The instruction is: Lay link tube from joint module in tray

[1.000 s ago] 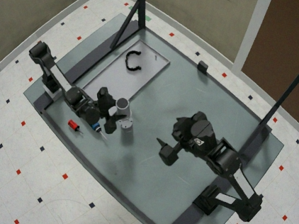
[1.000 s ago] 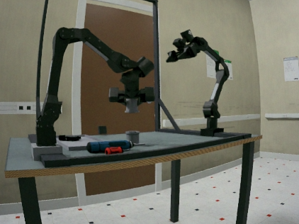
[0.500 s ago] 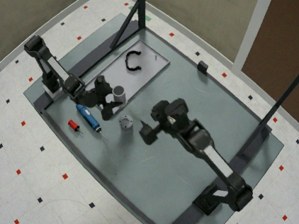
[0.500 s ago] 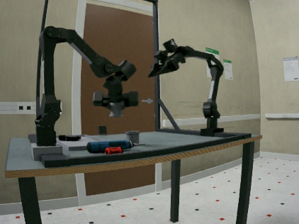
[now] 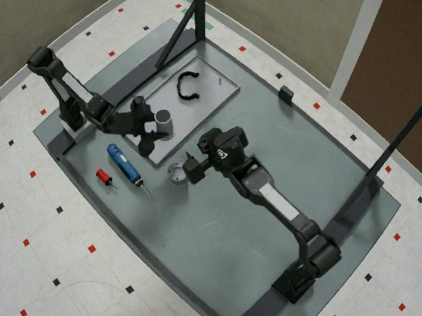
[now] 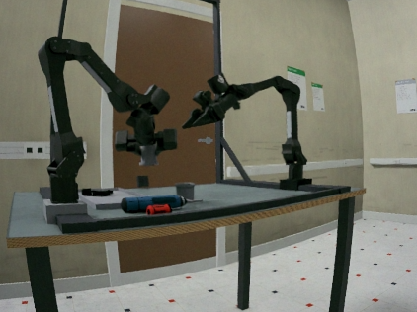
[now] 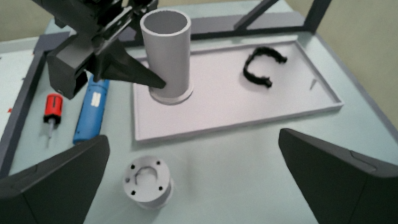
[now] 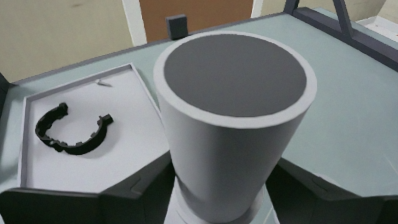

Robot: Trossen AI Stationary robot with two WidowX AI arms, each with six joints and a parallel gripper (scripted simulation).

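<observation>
Right now the grey link tube is 10 mm to the left of my right hand and 10 mm behind it. Round my right hand: joint module 140 mm below, 110 mm to the left, 40 mm ahead; then flat grey tray 160 mm below, 160 mm behind, 70 mm to the right; then red tool 200 mm ahead, 160 mm below, 80 mm to the right.
</observation>
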